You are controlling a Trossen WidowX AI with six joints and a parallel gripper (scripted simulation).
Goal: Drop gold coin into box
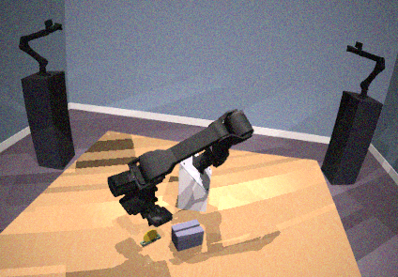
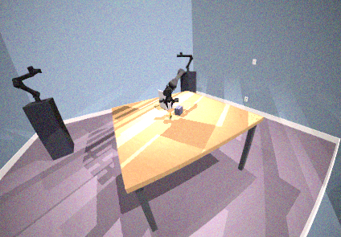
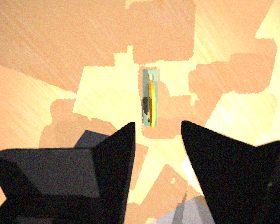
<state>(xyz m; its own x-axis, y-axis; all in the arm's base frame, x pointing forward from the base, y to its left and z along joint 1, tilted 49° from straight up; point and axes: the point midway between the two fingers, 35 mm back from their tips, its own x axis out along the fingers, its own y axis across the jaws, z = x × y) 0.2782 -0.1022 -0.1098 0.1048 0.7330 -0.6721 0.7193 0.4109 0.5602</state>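
Right now the gold coin is 70 mm below my gripper tip.
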